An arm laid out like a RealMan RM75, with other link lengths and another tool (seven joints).
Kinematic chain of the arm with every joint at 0, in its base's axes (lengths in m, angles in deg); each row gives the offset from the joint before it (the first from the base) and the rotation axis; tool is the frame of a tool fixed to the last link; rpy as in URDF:
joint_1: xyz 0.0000 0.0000 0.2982 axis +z
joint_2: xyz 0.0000 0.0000 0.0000 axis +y
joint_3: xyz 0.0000 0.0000 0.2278 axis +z
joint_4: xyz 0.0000 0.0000 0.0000 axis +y
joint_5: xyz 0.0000 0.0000 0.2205 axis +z
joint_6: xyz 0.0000 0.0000 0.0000 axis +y
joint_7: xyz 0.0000 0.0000 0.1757 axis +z
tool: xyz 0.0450 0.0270 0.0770 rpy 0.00 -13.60 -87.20
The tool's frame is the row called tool.
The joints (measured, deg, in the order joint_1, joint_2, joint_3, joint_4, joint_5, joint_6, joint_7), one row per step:
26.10 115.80 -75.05 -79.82 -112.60 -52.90 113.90
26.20 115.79 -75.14 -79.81 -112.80 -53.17 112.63
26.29 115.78 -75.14 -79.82 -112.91 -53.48 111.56
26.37 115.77 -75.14 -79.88 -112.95 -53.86 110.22
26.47 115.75 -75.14 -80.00 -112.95 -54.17 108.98
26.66 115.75 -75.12 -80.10 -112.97 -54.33 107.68
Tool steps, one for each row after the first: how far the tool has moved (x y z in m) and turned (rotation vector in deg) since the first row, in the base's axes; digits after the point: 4 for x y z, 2 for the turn. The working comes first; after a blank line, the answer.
Tool pose at each row, in the base's axes (x y z in m, rotation vector in deg; the steps are taken from these numbers as rounded here):
0.1254 0.4552 0.0238 -114.55 -88.23 -6.23
0.1264 0.4550 0.0230 -114.05 -89.96 -6.98
0.1269 0.4547 0.0226 -113.60 -91.39 -7.52
0.1273 0.4543 0.0223 -112.97 -93.13 -8.09
0.1269 0.4543 0.0224 -112.22 -94.78 -8.61
0.1258 0.4550 0.0229 -111.26 -96.44 -9.22

0.0010 -0.0002 -0.0008 -0.04 -1.17 1.01
0.0015 -0.0005 -0.0012 -0.09 -2.08 1.87
0.0019 -0.0009 -0.0015 -0.15 -3.11 2.97
0.0015 -0.0009 -0.0014 -0.12 -4.04 4.08
0.0004 -0.0002 -0.0009 0.07 -4.96 5.28

